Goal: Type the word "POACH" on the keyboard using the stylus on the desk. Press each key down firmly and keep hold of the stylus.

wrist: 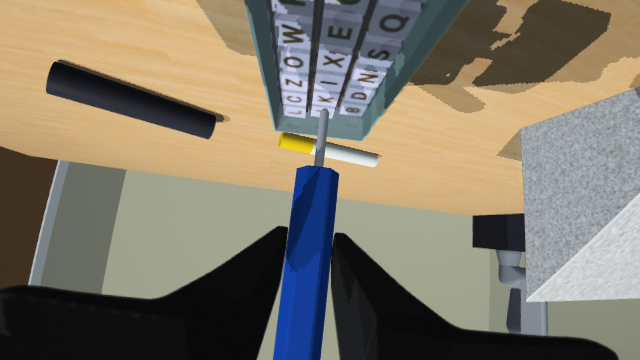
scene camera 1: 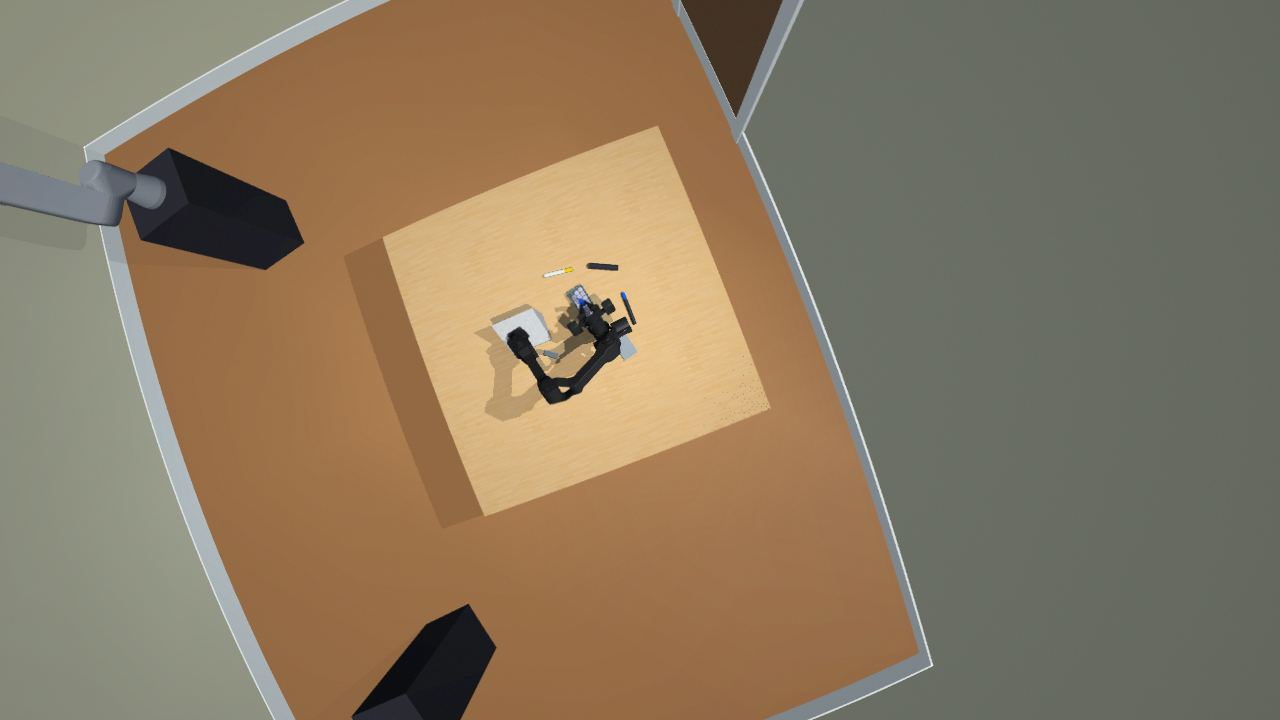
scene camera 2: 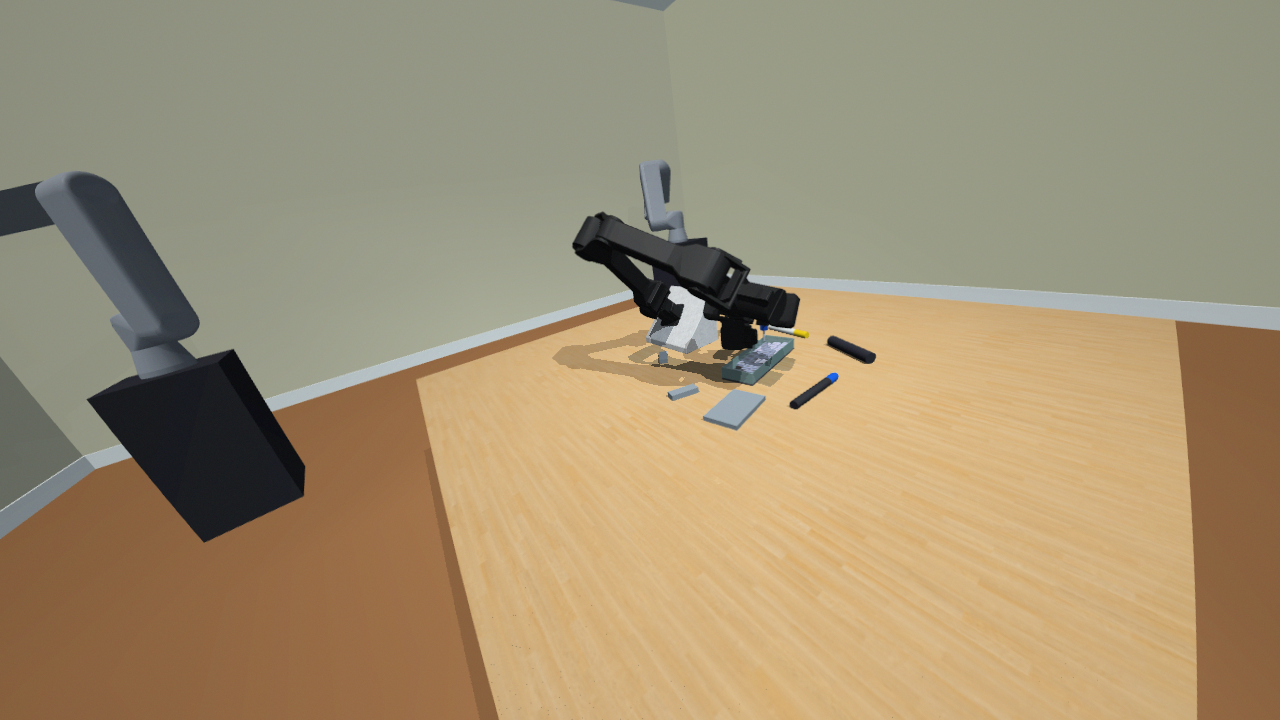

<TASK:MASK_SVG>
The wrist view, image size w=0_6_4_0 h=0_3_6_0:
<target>my gripper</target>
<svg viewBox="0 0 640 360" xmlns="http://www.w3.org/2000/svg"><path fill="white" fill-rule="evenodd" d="M334 234L331 253L331 291L340 360L619 360L618 355L610 348L589 339L474 331L456 327L428 308L422 301L415 298L407 289L404 289L346 234ZM288 228L277 226L230 260L213 269L213 271L202 275L193 282L163 297L153 299L119 297L117 295L84 293L37 285L19 285L0 289L0 360L257 360L282 280L281 275Z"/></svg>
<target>yellow-capped white marker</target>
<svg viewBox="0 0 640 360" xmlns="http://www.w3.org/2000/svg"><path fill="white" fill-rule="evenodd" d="M326 143L324 157L369 167L375 167L378 163L378 156L375 154ZM280 134L278 147L315 155L316 140L287 133Z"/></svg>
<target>black cylinder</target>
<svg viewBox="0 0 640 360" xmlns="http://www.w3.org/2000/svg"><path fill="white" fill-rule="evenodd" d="M50 67L46 83L46 93L70 101L73 100L84 105L87 104L98 109L108 110L116 114L122 114L137 120L147 121L165 128L182 131L207 140L213 135L216 126L215 115L167 100L158 95L149 94L140 89L134 89L99 75L96 76L78 68L75 69L69 65L66 66L60 62L54 62Z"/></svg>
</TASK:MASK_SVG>
